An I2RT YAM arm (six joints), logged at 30 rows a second.
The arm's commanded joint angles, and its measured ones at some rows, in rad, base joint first. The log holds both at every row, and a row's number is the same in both.
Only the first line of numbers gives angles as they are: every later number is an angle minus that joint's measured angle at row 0.
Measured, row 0:
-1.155 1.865 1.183 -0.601 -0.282 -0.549
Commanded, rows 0 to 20:
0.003 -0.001 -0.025 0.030 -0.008 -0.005
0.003 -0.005 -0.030 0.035 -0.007 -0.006
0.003 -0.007 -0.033 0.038 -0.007 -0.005
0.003 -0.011 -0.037 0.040 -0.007 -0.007
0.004 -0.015 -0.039 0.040 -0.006 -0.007
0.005 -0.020 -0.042 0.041 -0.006 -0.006
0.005 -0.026 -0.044 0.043 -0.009 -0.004
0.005 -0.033 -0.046 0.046 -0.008 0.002
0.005 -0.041 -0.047 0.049 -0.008 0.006
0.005 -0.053 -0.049 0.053 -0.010 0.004
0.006 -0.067 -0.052 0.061 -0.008 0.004
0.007 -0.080 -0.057 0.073 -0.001 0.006
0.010 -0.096 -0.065 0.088 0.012 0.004
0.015 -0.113 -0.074 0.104 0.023 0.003
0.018 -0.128 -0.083 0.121 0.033 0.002
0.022 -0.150 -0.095 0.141 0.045 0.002
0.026 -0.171 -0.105 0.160 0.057 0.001
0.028 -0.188 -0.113 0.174 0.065 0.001
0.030 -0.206 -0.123 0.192 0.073 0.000
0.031 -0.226 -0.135 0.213 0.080 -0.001
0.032 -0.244 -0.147 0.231 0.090 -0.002
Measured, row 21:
0.024 -0.191 -0.121 0.151 0.056 0.001
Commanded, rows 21 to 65:
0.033 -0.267 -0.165 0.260 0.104 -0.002
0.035 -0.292 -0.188 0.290 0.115 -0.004
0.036 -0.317 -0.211 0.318 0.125 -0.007
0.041 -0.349 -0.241 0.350 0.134 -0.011
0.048 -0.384 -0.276 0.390 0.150 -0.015
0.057 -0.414 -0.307 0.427 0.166 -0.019
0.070 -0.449 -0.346 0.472 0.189 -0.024
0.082 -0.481 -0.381 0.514 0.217 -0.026
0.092 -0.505 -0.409 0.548 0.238 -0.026
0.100 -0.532 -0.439 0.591 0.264 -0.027
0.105 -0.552 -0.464 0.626 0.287 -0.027
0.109 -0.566 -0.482 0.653 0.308 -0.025
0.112 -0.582 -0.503 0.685 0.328 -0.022
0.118 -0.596 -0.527 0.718 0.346 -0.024
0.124 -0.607 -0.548 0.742 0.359 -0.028
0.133 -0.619 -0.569 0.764 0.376 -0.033
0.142 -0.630 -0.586 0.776 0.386 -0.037
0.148 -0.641 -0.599 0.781 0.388 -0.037
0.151 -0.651 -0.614 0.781 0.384 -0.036
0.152 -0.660 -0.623 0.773 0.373 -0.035
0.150 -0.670 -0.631 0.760 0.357 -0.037
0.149 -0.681 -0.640 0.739 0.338 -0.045
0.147 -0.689 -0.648 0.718 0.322 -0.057
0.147 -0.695 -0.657 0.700 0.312 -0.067
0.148 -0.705 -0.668 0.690 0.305 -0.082
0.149 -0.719 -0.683 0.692 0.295 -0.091
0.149 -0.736 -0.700 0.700 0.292 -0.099
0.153 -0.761 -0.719 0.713 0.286 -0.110
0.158 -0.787 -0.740 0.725 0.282 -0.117
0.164 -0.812 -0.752 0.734 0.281 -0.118
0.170 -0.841 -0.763 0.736 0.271 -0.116
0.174 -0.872 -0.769 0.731 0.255 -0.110
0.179 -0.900 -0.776 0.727 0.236 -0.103
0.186 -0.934 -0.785 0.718 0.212 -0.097
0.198 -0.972 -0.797 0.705 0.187 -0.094
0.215 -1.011 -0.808 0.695 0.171 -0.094
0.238 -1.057 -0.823 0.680 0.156 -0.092
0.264 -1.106 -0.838 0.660 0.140 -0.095
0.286 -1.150 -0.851 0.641 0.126 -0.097
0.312 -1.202 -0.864 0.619 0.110 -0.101
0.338 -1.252 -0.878 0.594 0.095 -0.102
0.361 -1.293 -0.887 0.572 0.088 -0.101
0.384 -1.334 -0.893 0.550 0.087 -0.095
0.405 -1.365 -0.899 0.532 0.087 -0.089
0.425 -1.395 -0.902 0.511 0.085 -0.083
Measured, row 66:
0.387 -1.344 -0.885 0.576 0.130 -0.091
